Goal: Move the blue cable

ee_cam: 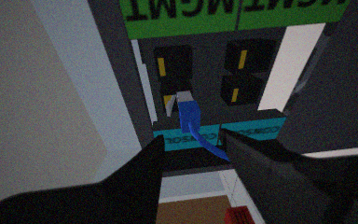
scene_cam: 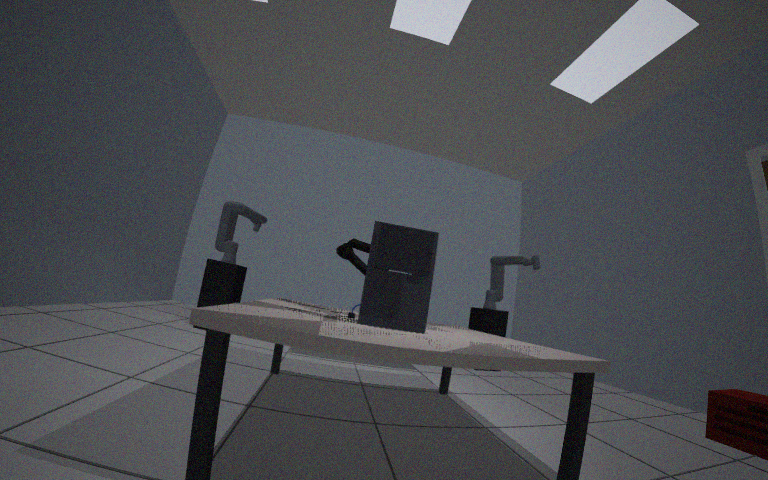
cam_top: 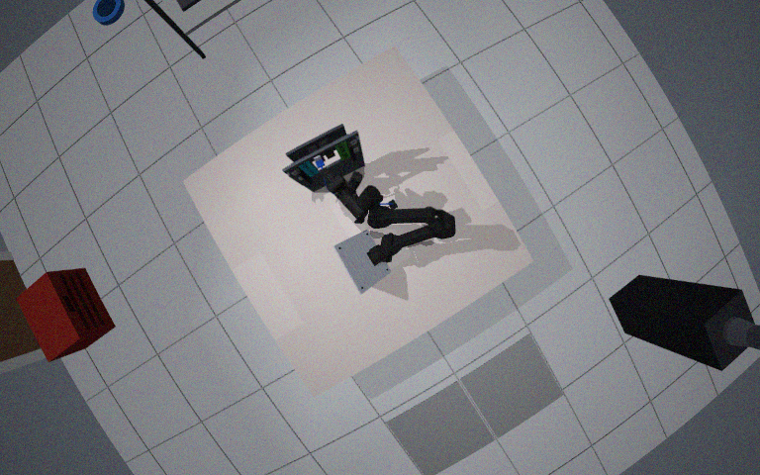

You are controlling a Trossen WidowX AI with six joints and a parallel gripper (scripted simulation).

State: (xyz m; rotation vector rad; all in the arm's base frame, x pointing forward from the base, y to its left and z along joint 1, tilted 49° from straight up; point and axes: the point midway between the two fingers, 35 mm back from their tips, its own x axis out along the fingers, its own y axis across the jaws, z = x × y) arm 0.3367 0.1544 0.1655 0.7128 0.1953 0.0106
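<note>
Right now the blue plug is 60 mm ahead of my gripper tip and 10 mm above it.
</note>
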